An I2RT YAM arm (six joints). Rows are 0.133 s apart.
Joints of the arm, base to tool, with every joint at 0 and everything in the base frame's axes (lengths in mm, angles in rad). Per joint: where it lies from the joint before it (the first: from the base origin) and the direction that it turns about. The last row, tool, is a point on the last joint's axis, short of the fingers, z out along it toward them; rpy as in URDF.
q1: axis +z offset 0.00 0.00 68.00
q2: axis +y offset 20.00 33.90 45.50
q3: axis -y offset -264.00 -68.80 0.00
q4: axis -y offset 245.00 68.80 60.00
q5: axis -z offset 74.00 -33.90 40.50
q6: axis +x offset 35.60 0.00 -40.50
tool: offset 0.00 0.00 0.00 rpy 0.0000 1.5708 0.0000
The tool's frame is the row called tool.
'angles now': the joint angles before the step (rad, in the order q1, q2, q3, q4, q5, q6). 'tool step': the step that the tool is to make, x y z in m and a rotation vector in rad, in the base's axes. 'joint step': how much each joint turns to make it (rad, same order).
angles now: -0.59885 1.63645 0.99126 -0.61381 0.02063 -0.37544
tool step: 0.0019 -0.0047 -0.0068 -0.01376 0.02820 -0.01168
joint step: -0.00594 0.03175 0.00726 0.00912 0.02777 -0.00270
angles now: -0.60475 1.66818 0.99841 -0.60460 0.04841 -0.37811
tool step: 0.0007 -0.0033 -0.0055 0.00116 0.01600 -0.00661
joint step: -0.00658 0.02284 0.00343 0.00574 0.00785 -0.00232
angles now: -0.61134 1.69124 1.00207 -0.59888 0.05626 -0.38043
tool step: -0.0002 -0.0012 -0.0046 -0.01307 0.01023 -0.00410
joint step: -0.00164 0.01040 -0.00848 0.01817 0.01660 -0.00226
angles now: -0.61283 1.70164 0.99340 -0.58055 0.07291 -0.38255
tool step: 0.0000 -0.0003 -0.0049 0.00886 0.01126 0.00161
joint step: -0.00096 0.01419 -0.00348 0.00353 -0.00143 -0.00227
